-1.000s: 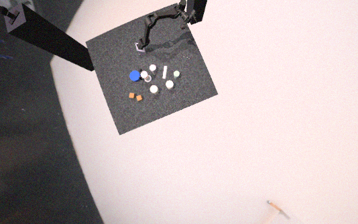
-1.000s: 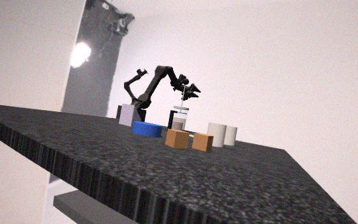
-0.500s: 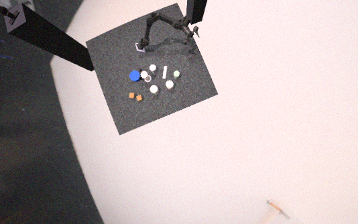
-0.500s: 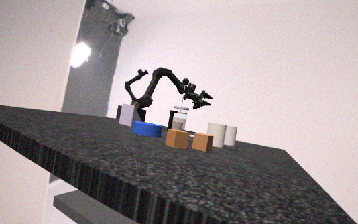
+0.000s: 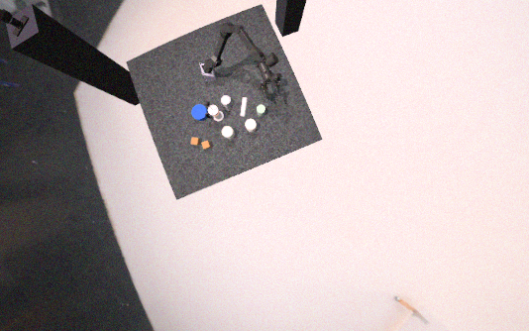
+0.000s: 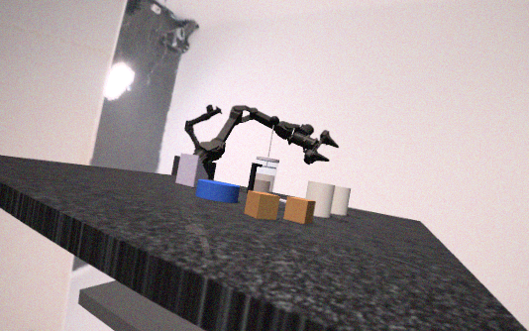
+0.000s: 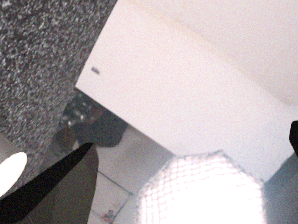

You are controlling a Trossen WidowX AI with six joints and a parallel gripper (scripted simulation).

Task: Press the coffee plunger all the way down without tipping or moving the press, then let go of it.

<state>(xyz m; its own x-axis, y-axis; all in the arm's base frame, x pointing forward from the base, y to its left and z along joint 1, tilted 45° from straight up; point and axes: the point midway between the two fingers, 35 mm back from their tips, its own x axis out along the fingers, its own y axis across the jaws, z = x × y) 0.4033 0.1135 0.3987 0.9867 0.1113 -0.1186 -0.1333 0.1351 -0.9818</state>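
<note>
The coffee press lies 44 cm to the right of my gripper tip, 11 cm behind it and 10 cm below it. From my gripper tip the other things lie so: pale green cylinder: 19 cm below, 10 cm to the right; then white bar: 23 cm below, 21 cm to the right, 9 cm behind.
</note>
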